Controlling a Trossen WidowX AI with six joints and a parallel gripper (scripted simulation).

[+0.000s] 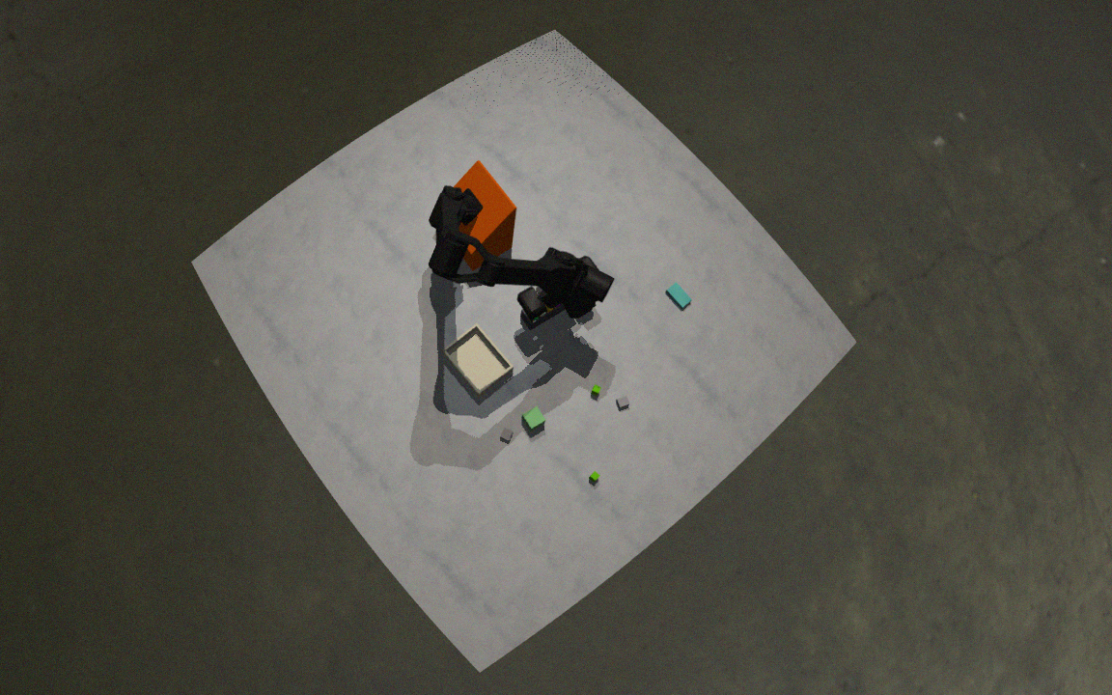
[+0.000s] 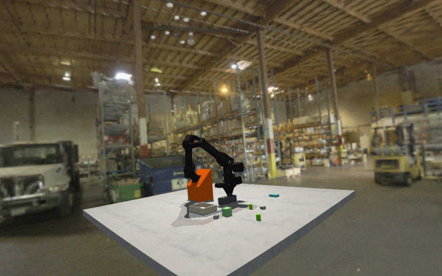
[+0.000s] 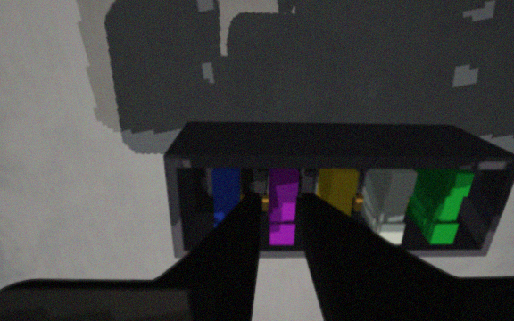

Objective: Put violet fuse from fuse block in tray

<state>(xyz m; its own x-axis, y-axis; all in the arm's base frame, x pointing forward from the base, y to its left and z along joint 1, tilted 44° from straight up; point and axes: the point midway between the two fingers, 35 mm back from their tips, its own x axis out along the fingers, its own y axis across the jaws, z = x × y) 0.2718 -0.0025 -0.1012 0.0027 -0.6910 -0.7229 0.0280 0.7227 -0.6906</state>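
My gripper tip is 22 cm to the left of the beige tray, 3 cm above it and 1 cm short of it. Also, from my gripper tip: green cube (20 cm to the right, 20 cm ahead, 2 cm below); teal block (27 cm to the left, 14 cm ahead, 3 cm below); violet fuse (1 cm below).
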